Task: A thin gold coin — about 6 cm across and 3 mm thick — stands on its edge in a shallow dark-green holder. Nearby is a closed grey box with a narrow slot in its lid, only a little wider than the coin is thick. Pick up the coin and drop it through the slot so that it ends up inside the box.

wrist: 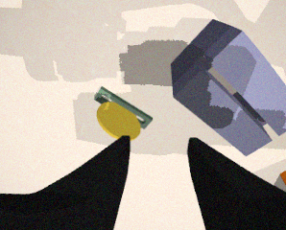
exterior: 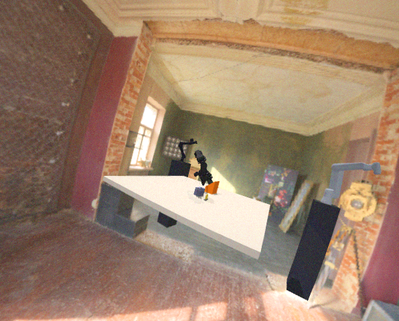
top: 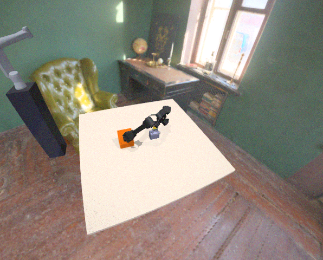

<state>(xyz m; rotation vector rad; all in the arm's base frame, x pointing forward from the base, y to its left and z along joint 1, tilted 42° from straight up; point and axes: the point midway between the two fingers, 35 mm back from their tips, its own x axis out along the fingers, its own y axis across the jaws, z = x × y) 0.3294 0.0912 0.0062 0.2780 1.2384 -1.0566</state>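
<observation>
Right now the gold coin is 9 cm below my gripper tip and 7 cm to the left of it.
</observation>
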